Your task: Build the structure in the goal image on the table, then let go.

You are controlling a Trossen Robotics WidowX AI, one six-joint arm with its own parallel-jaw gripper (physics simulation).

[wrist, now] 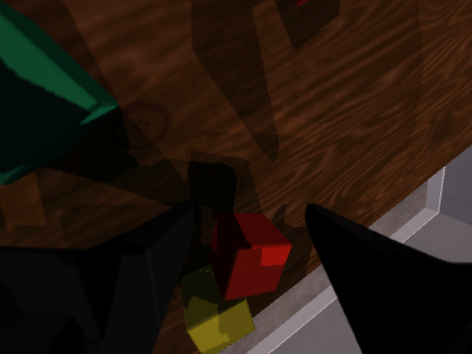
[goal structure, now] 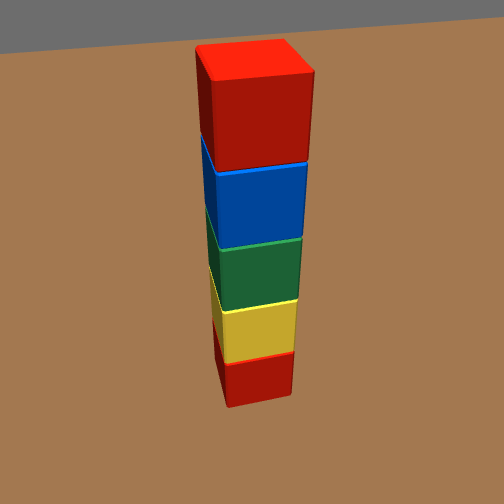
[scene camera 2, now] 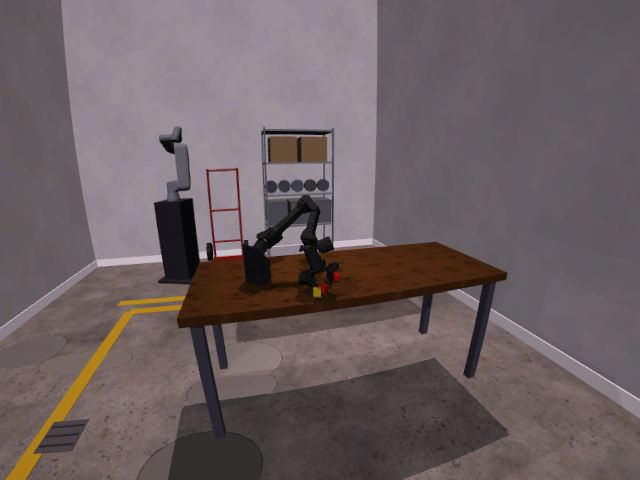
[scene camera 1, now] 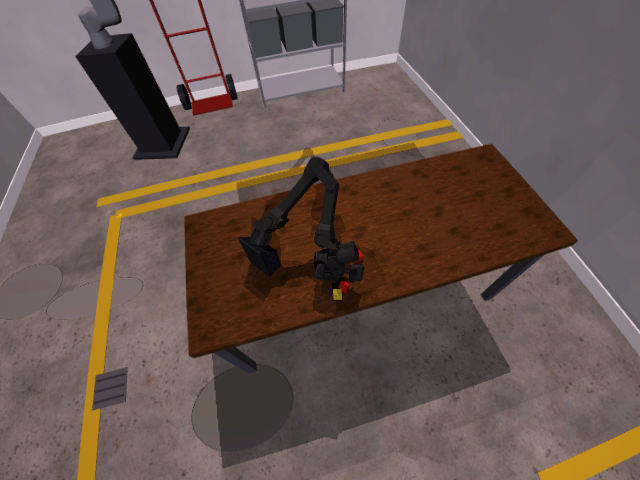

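Where they show: gripper, fingertip midpoint: [wrist: 251, 208] [scene camera 2: 325, 287] [scene camera 1: 346, 281]; arm's base, origin of the base link: [scene camera 2: 256, 252] [scene camera 1: 257, 243].
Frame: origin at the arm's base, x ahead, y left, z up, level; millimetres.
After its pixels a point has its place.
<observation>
A red cube [scene camera 1: 344, 287] {x 330, y -130, z -115 mm} [scene camera 2: 324, 289] {x 335, y -140, z -124 mm} [wrist: 255, 267] {x 327, y -116, z -115 mm} sits near the table's front edge, close beside a yellow cube [scene camera 1: 337, 294] {x 303, y -159, z -115 mm} [scene camera 2: 316, 292] {x 301, y -169, z -125 mm} [wrist: 222, 327] {x 302, y -148, z -115 mm}; whether they touch is unclear. My gripper [scene camera 1: 345, 280] {x 338, y -97, z -136 mm} [scene camera 2: 322, 282] {x 338, y -97, z -136 mm} [wrist: 251, 208] {x 338, y -97, z -136 mm} is open and low over this red cube, which shows between the spread fingers in the wrist view, held by neither. A second red block [scene camera 1: 360, 255] {x 399, y 11, z -115 mm} [scene camera 2: 336, 277] {x 392, y 1, z -126 mm} lies farther back, partly hidden by the gripper in scene camera 1. A green block [wrist: 40, 85] {x 281, y -26, z -115 mm} shows at the wrist view's left edge; the arm hides it in the scene views.
The brown wooden table [scene camera 1: 439, 217] {x 772, y 226, z -148 mm} [scene camera 2: 403, 263] {x 793, y 260, z -148 mm} has its front edge close beyond the yellow cube. The arm's base [scene camera 1: 261, 256] {x 28, y -68, z 18 mm} [scene camera 2: 256, 266] {x 14, y -63, z -48 mm} stands on the table's left part. A shelf rack [scene camera 2: 332, 180], a red hand truck [scene camera 1: 211, 104] and a black pedestal [scene camera 1: 129, 93] stand behind the table.
</observation>
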